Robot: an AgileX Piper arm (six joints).
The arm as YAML. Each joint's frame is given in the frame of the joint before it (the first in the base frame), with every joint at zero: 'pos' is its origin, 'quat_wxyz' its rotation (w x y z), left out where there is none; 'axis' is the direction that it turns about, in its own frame. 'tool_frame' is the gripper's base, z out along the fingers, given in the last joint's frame.
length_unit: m
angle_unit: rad
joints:
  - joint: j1
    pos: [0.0, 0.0, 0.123]
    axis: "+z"
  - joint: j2
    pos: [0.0, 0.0, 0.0]
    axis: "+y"
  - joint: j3
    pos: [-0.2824, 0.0, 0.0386]
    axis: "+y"
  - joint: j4
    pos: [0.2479, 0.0, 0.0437]
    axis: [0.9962, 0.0, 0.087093]
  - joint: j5
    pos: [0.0, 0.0, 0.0]
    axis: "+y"
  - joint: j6
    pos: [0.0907, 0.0, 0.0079]
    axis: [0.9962, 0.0, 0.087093]
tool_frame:
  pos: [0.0, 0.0, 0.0]
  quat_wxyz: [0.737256, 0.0, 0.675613, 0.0]
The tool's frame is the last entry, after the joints.
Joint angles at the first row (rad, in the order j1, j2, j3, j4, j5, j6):
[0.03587 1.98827 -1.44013 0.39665 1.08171 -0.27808]
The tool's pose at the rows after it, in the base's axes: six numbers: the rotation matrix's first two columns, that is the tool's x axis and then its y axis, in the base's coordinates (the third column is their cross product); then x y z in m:
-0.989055 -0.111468 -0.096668 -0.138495 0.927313 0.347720 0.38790 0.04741 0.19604
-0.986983 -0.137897 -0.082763 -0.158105 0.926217 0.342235 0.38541 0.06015 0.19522
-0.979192 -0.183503 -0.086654 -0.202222 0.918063 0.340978 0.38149 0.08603 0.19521
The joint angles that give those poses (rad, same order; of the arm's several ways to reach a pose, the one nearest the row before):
[0.03879 1.97716 -1.45317 0.40966 1.10051 -0.27249]
[0.07355 1.97849 -1.45316 0.39929 1.10735 -0.25582]
[0.14126 1.97850 -1.45317 0.39899 1.09601 -0.23711]

